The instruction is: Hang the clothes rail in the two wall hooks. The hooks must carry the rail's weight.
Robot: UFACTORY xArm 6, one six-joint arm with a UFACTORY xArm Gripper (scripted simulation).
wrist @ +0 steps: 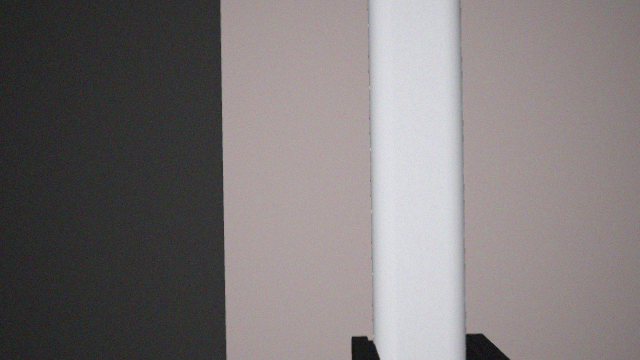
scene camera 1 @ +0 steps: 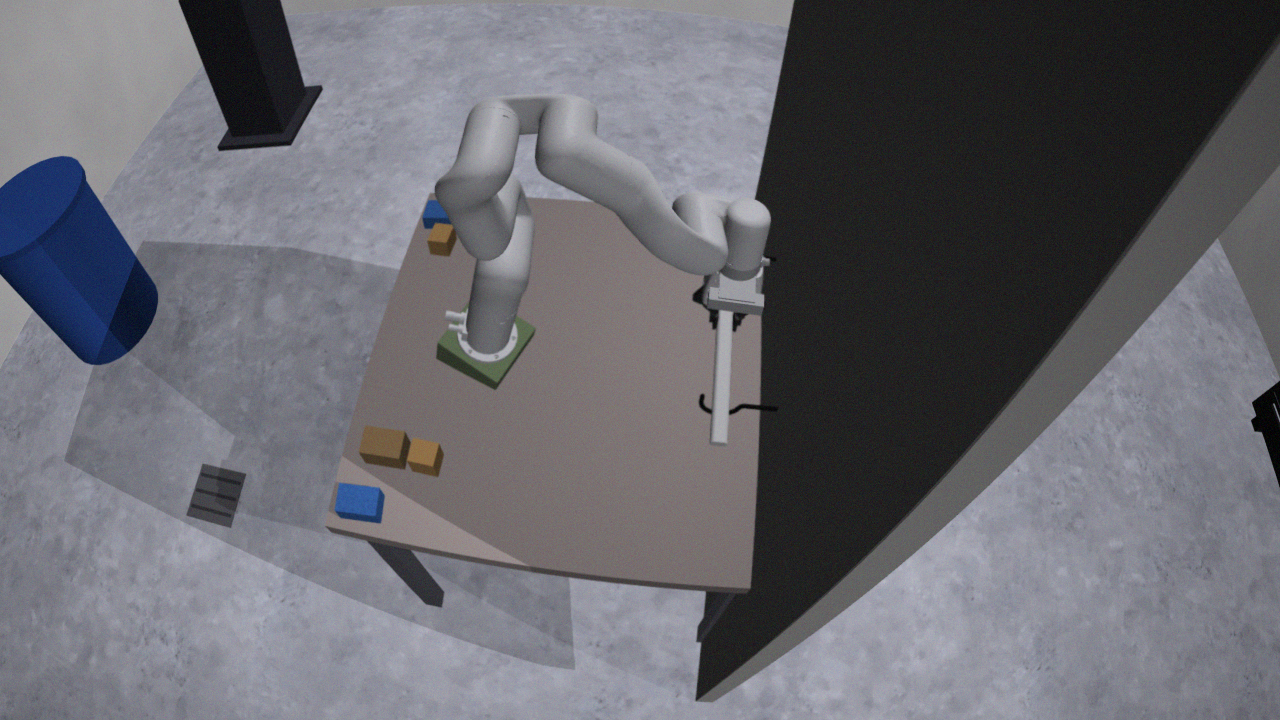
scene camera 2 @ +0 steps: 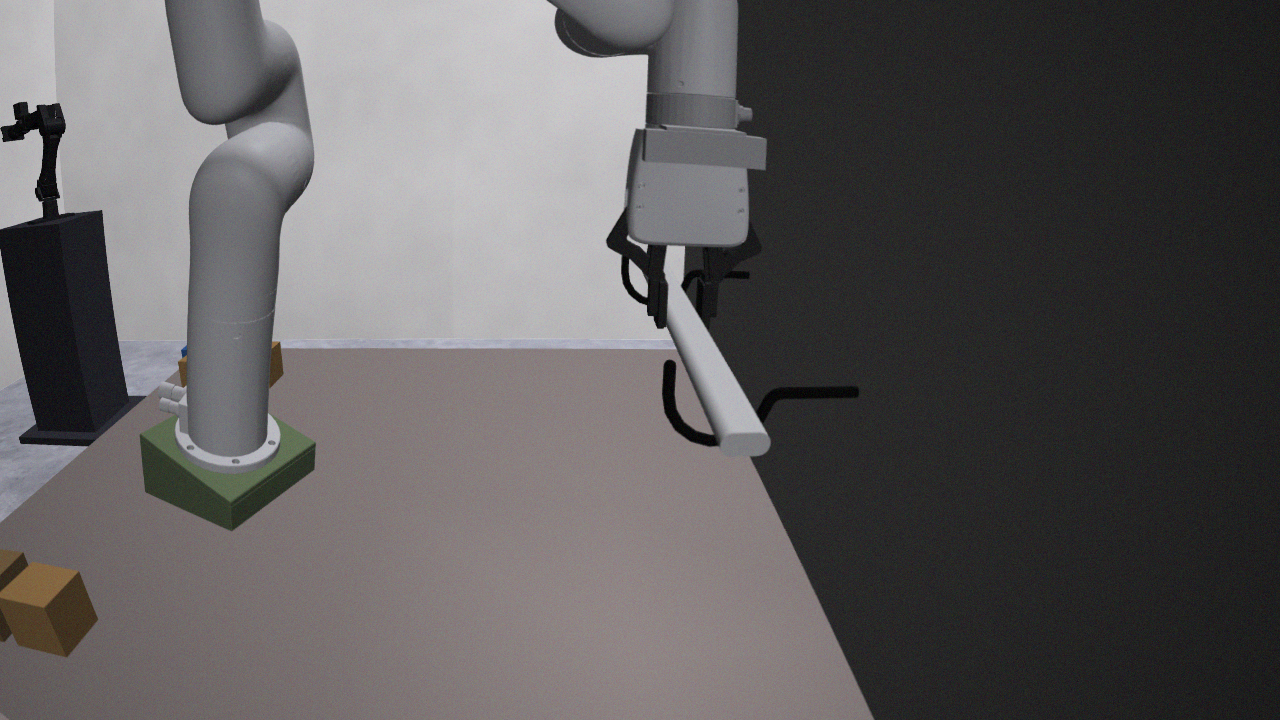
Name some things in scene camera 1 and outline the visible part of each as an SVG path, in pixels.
A clothes rail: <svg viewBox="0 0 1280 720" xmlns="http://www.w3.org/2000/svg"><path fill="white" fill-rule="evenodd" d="M719 310L716 328L709 444L724 447L727 446L733 312Z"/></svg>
A blue box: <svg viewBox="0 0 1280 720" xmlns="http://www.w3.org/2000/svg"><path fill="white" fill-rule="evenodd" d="M339 483L335 512L340 518L381 524L385 495L380 488Z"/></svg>
